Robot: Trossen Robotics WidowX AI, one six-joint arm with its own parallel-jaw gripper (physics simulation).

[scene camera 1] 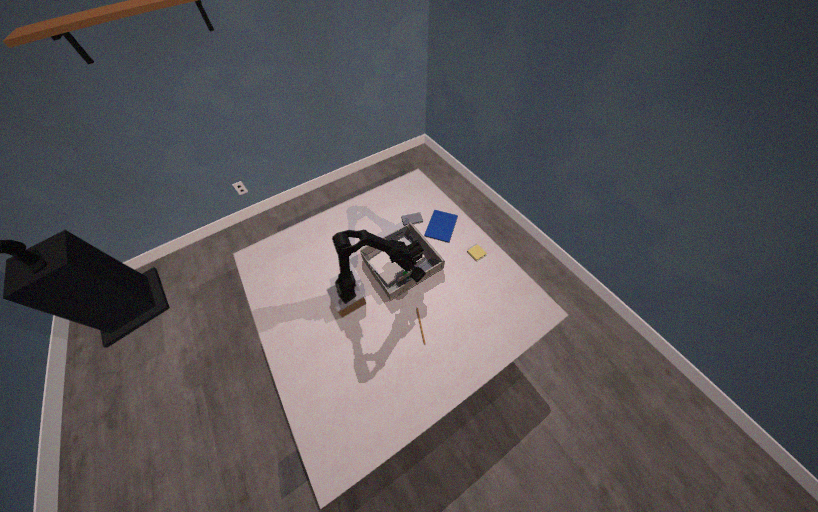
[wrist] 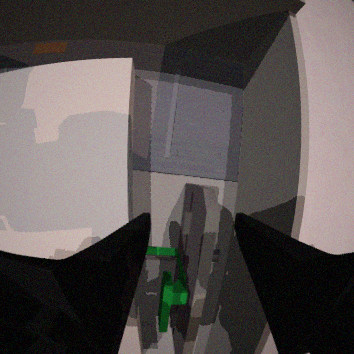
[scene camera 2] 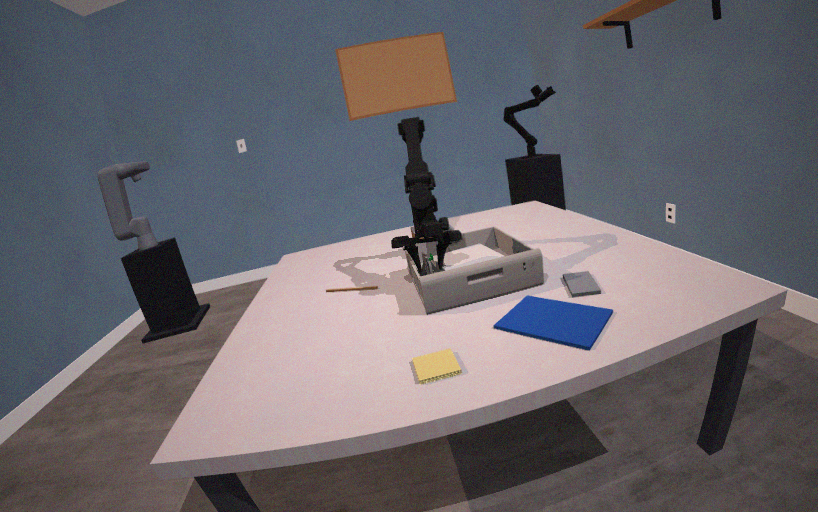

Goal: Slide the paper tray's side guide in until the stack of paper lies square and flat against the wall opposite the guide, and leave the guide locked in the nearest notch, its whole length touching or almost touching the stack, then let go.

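Places are measured from the arm's base along level axes (x ahead, y left, z up), in centimetres.
Pixels of known places: gripper, fingertip midpoint: [scene camera 1: 413, 272] [wrist: 192, 219] [scene camera 2: 430, 270]; arm's base, origin of the base link: [scene camera 1: 347, 295].
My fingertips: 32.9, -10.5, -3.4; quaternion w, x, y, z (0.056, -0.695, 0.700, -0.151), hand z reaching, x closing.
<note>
For each thing: its top centre in the pictures, then the offset to it from my fingertips, as dx, dy, dz.
- grey paper tray, middle of its top: [scene camera 2: 463, 245] [scene camera 1: 401, 254] +0.7, +10.4, +4.7
- white paper stack, middle of its top: [wrist: 16, 231] [scene camera 2: 471, 260] [scene camera 1: 396, 258] -1.2, +12.8, -0.9
- side guide, middle of its top: [wrist: 179, 310] [scene camera 2: 428, 255] [scene camera 1: 406, 271] -3.7, +1.3, +3.2
- blue folder, middle of its top: [scene camera 2: 554, 317] [scene camera 1: 441, 225] +35.3, +14.6, -4.1
- grey box, middle of its top: [scene camera 2: 580, 281] [scene camera 1: 412, 218] +25.7, +30.1, -3.9
- yellow notepad, middle of its top: [scene camera 2: 435, 363] [scene camera 1: 477, 251] +36.1, -12.1, -3.8
- pencil, middle of its top: [scene camera 2: 350, 288] [scene camera 1: 420, 325] -15.0, -21.6, -4.2
The grey paper tray [scene camera 1: 443, 264] [scene camera 2: 446, 291] [wrist: 303, 125] stands on the table. The white paper stack [scene camera 1: 380, 264] [scene camera 2: 482, 254] [wrist: 75, 150] lies in it. In the wrist view the side guide [wrist: 195, 225] stands upright as a narrow grey plate, to the right of the stack, with a gap between them. Its green latch [wrist: 176, 294] [scene camera 2: 431, 258] is on the side facing the stack. My gripper [wrist: 192, 219] [scene camera 2: 431, 269] is partly open, down inside the tray, one finger on either side of the guide, holding nothing. The stack's far edge is outside the wrist view.
A blue folder [scene camera 1: 441, 225] [scene camera 2: 555, 321], a grey box [scene camera 1: 412, 218] [scene camera 2: 581, 283] and a yellow notepad [scene camera 1: 476, 252] [scene camera 2: 436, 365] lie outside the tray. A pencil [scene camera 1: 420, 326] [scene camera 2: 351, 289] lies on the table on the guide's side of the tray. The tray walls rise close around my fingers.
</note>
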